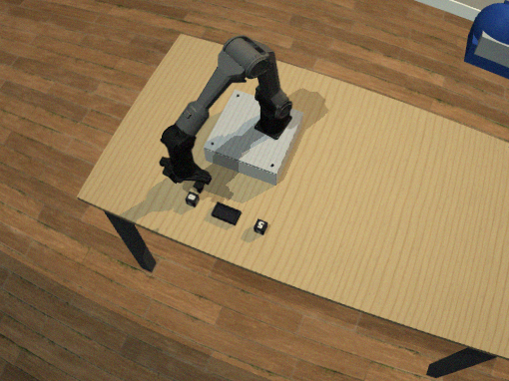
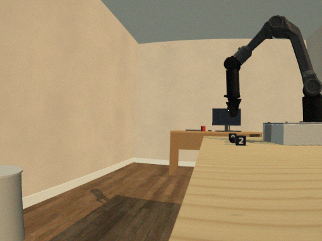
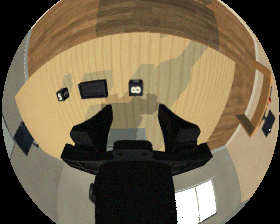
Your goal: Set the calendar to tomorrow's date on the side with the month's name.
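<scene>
Right now my hand is 30 mm past the black calendar cube, 210 mm to the right of it and 90 mm above it. The rest, counted from my hand: calendar tray (10 mm behind, 110 mm to the left, 100 mm below).
</scene>
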